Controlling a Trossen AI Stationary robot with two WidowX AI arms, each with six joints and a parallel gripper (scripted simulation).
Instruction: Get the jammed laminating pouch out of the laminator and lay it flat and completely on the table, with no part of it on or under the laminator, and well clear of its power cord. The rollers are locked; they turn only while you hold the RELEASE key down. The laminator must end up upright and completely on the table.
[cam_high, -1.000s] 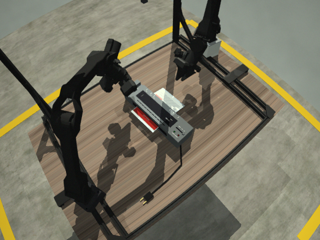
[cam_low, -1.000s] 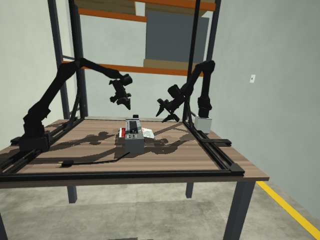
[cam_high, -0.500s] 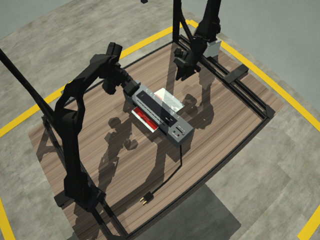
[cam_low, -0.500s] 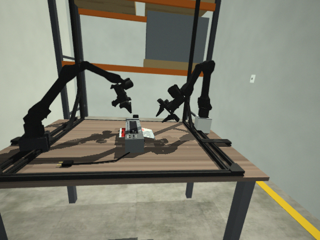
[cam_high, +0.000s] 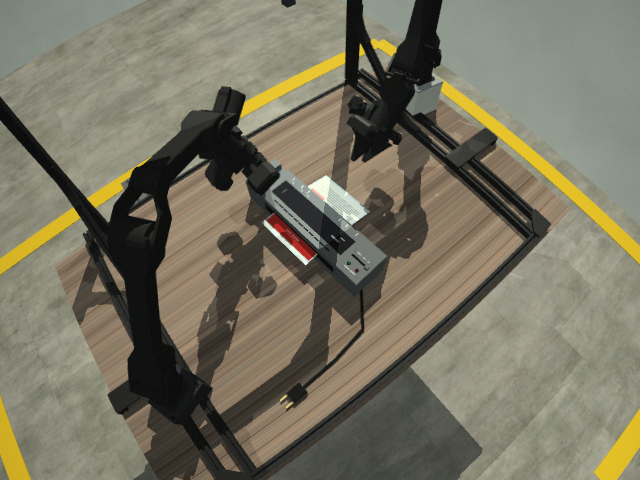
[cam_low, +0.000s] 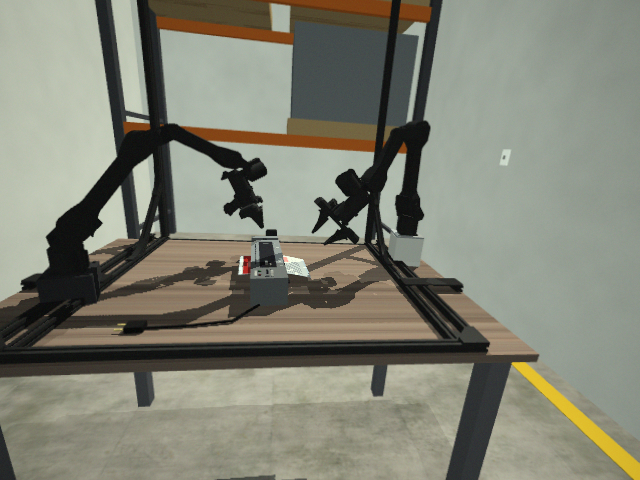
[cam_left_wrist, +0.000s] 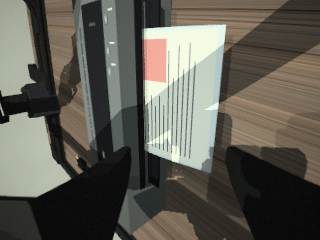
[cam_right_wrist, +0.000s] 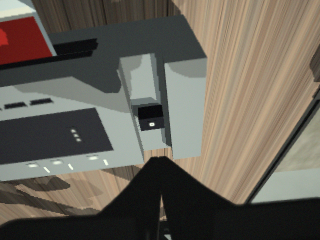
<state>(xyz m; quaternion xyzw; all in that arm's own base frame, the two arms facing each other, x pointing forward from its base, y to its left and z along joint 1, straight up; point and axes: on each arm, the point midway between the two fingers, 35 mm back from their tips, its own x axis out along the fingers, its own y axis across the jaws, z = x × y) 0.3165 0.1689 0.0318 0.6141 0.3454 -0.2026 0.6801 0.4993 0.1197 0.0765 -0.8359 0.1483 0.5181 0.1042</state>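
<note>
Now: the black release key 1 cm ahead of my right hand, 2 cm to the left of it and 8 cm below it. Round my right hand: plug (35 cm ahead, 35 cm to the right, 14 cm below).
</note>
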